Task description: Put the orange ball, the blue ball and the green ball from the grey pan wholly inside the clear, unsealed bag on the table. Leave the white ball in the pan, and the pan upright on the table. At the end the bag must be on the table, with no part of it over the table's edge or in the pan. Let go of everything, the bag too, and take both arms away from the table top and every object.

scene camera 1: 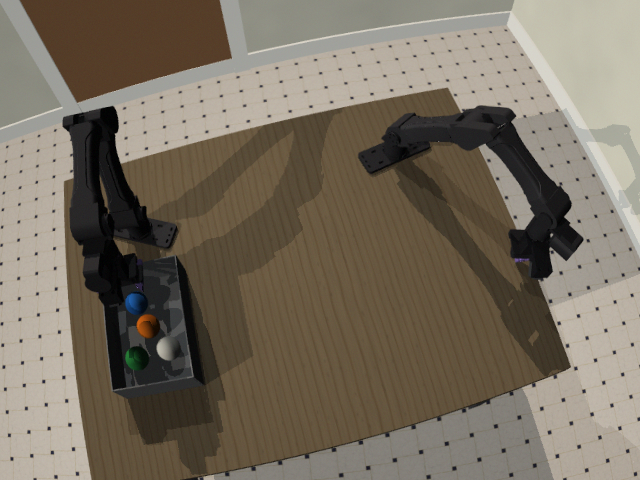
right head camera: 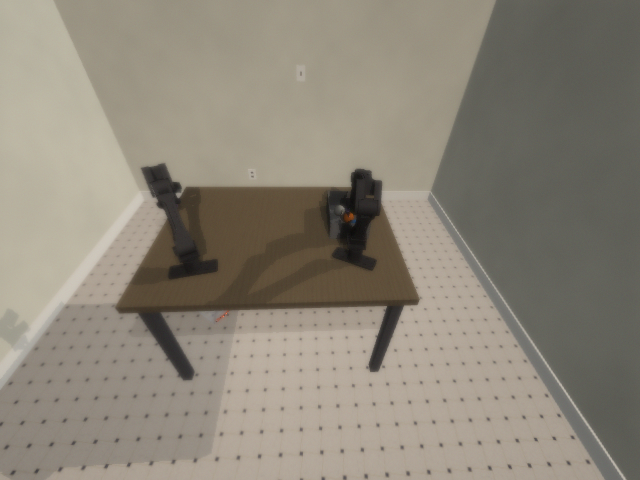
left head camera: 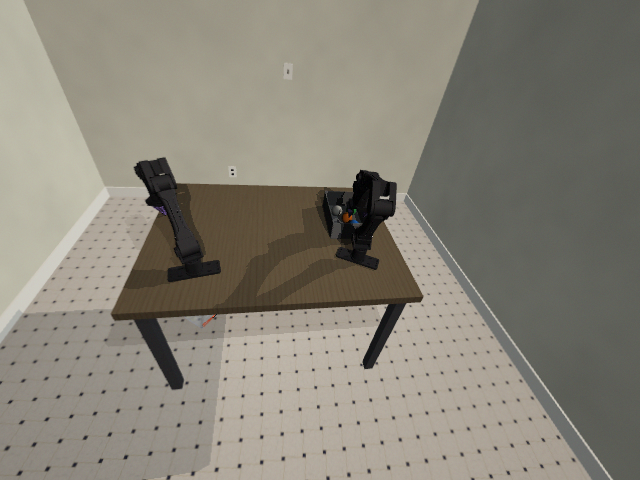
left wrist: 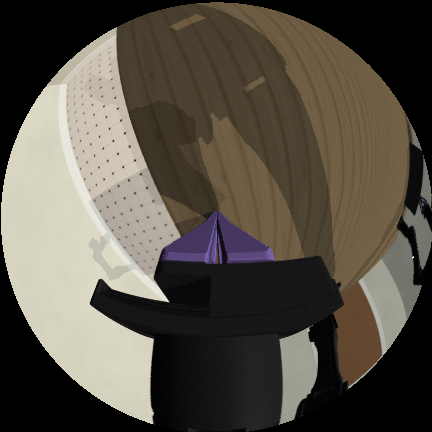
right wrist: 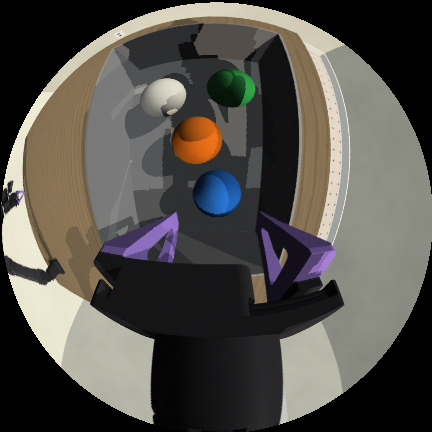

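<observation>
The clear bag [left head camera: 196,320] [right head camera: 209,315] with its orange-red rim is off the table. Part of it shows below the table's near edge at the lower left in both head views; the table hides the rest. The grey pan [scene camera 1: 158,386] stands upright. It holds the blue ball [scene camera 1: 136,303] [right wrist: 217,193], orange ball [scene camera 1: 147,326] [right wrist: 197,140], green ball [scene camera 1: 136,358] [right wrist: 231,88] and white ball [scene camera 1: 168,348] [right wrist: 163,97]. My right gripper [right wrist: 217,217] is open and empty over the pan's end, beside the blue ball. My left gripper [left wrist: 216,217] is shut, empty, above the table's side edge.
The wooden table [left head camera: 242,222] [scene camera 1: 361,310] carries both arm bases. The pan's walls [right wrist: 280,125] surround the balls. A table leg [left head camera: 161,351] [right head camera: 168,343] stands near the bag in the head views. Walls surround the table beyond the tiled floor.
</observation>
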